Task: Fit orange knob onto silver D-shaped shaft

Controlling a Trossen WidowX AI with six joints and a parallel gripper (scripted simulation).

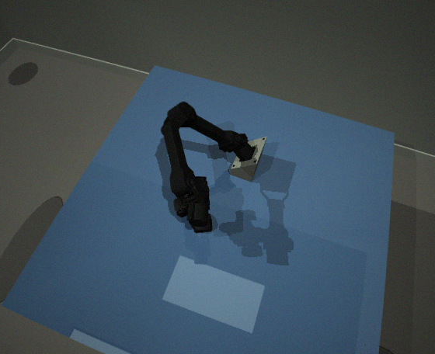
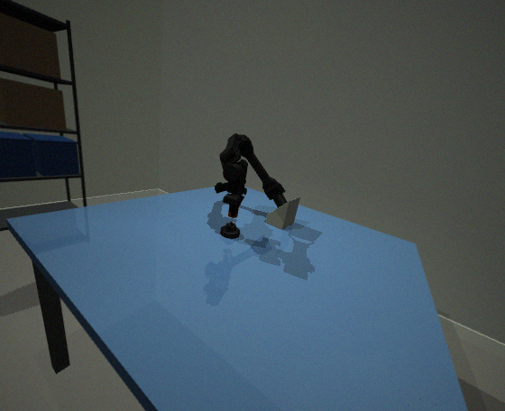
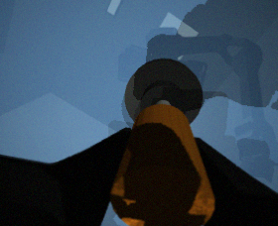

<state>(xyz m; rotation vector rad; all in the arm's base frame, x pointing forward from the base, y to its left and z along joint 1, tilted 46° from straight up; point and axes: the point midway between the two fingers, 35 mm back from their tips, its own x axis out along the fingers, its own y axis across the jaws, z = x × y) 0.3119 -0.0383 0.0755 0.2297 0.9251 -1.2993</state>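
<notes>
Right now my gripper tip is 60 mm above the round dark pedestal. Round my gripper tip: orange knob: 30 mm above.
</notes>
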